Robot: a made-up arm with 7 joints.
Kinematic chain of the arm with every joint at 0, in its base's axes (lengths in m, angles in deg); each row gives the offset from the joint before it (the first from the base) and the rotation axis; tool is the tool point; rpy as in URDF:
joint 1: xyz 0 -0.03 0.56 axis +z
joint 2: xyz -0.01 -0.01 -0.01 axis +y
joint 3: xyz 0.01 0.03 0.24 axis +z
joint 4: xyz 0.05 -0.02 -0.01 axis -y
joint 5: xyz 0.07 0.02 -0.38 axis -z
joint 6: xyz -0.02 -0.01 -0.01 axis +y
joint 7: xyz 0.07 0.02 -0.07 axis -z
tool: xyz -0.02 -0.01 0.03 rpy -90 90 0
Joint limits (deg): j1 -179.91..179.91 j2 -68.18..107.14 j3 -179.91..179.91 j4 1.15..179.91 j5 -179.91..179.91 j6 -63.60..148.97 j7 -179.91..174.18
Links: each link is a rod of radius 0.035 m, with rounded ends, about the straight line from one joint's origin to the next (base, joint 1, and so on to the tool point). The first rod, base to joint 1, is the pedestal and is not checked.
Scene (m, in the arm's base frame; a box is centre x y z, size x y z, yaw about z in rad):
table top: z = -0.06
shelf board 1: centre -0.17 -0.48 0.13 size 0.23 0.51 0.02 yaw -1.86
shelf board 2: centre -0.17 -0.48 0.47 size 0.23 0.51 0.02 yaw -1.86
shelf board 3: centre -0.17 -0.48 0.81 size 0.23 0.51 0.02 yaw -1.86
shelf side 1: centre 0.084 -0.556 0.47 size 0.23 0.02 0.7 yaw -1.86
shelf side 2: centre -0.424 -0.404 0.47 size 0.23 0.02 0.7 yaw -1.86
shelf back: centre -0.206 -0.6 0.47 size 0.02 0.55 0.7 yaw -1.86
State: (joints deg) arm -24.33 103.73 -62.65 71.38 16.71 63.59 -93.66
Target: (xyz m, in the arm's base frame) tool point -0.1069 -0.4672 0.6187
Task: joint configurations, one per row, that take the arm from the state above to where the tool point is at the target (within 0.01 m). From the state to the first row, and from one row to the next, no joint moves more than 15 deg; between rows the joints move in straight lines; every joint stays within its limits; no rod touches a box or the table.
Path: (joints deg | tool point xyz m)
1: -33.09 102.04 -57.02 59.57 5.51 60.96 -94.26 | -0.2453 -0.3435 0.2779
2: -41.85 100.36 -51.38 47.76 -5.70 58.33 -94.86 | -0.3041 -0.2070 0.2829
3: -50.61 98.67 -45.75 35.94 -16.90 55.70 -95.45 | -0.3111 -0.0661 0.3000
4: -51.87 100.61 -59.99 36.13 -13.16 59.78 -96.50 | -0.3516 -0.0940 0.3852
5: -53.13 102.55 -74.23 36.32 -9.42 63.87 -97.54 | -0.3708 -0.1127 0.4787
6: -54.40 104.48 -88.48 36.50 -5.68 67.96 -98.58 | -0.3677 -0.1227 0.5739
7: -55.66 106.42 -102.72 36.69 -1.94 72.05 -99.63 | -0.3434 -0.1248 0.6644
8: -42.24 105.45 -101.64 43.42 3.71 69.72 -96.95 | -0.3128 -0.2597 0.6509
9: -28.81 104.49 -100.56 50.15 9.35 67.39 -94.27 | -0.2314 -0.3800 0.6354
10: -15.38 103.52 -99.48 56.87 14.99 65.07 -91.59 | -0.1069 -0.4672 0.6187

